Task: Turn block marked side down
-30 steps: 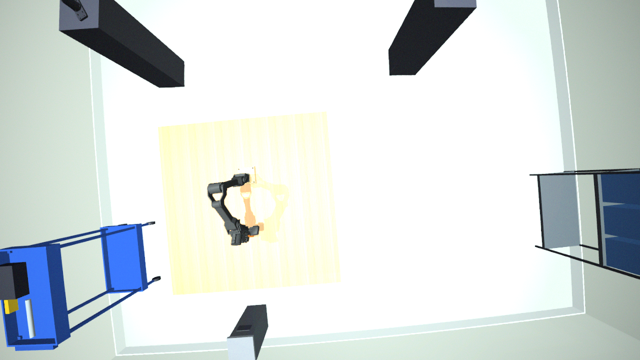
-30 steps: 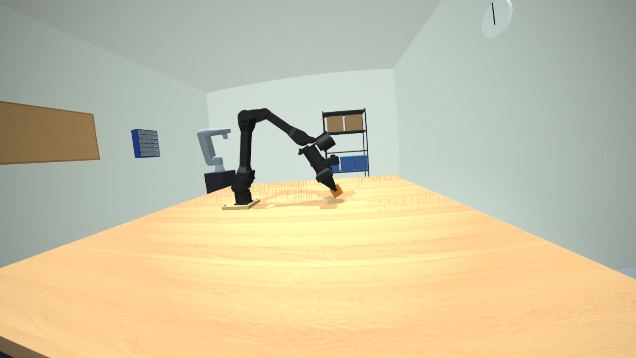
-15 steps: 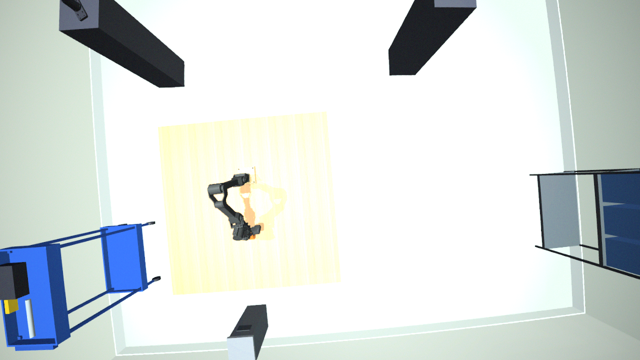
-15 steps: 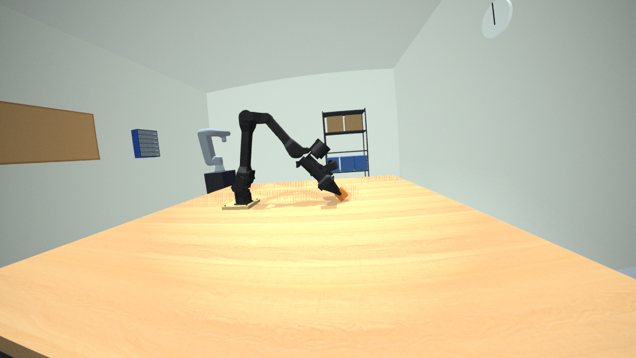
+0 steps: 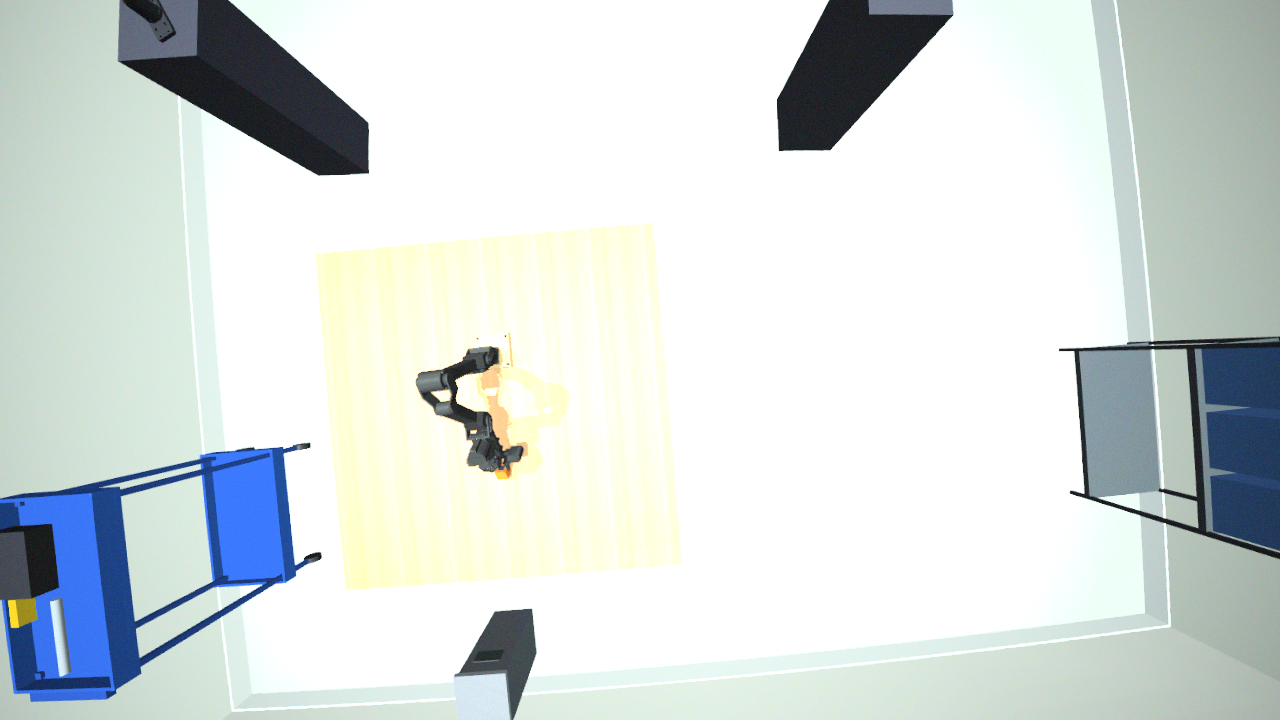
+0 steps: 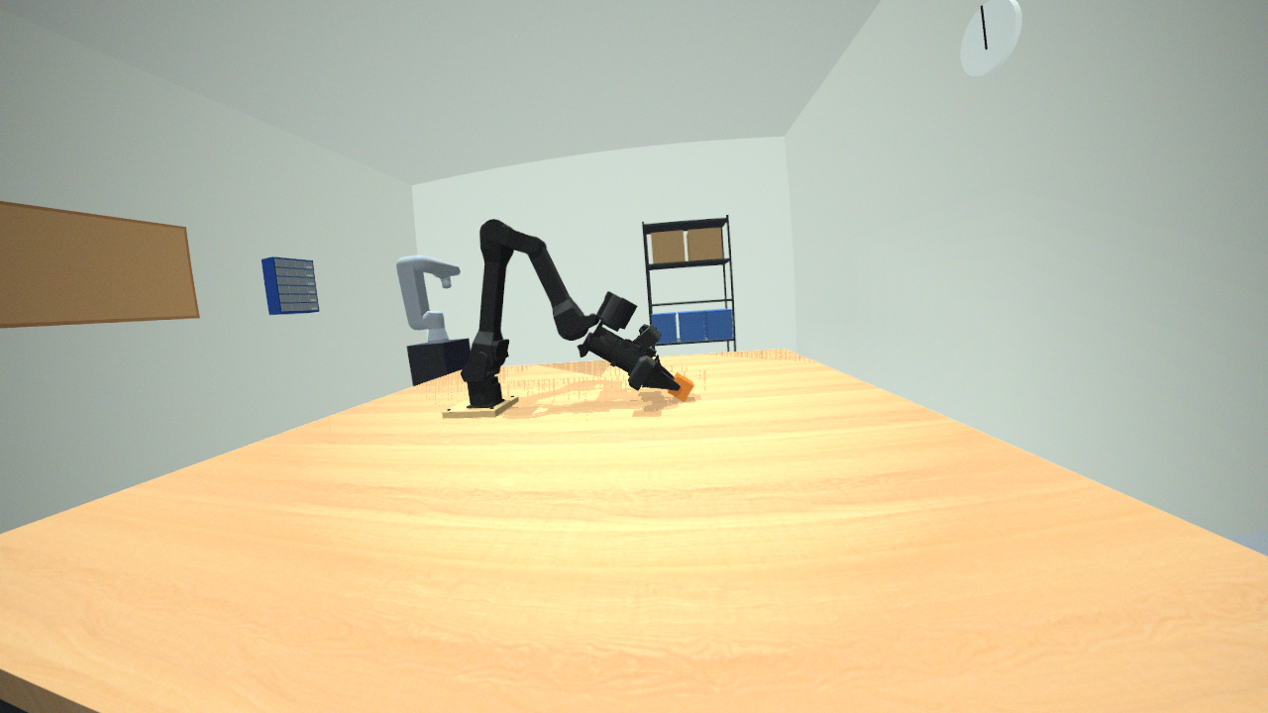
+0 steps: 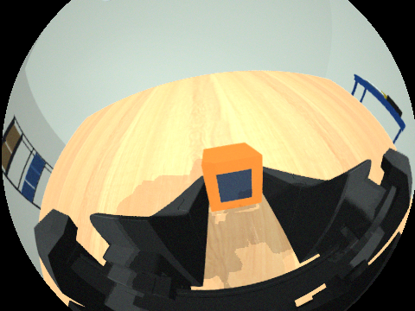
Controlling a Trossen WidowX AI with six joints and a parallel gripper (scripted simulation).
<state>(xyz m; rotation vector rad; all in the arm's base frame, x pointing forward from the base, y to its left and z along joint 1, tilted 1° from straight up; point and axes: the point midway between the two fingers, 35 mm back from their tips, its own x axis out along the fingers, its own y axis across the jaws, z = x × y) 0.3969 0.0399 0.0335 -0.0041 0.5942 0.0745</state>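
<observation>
My gripper tip is now 10 mm past the block.
</observation>
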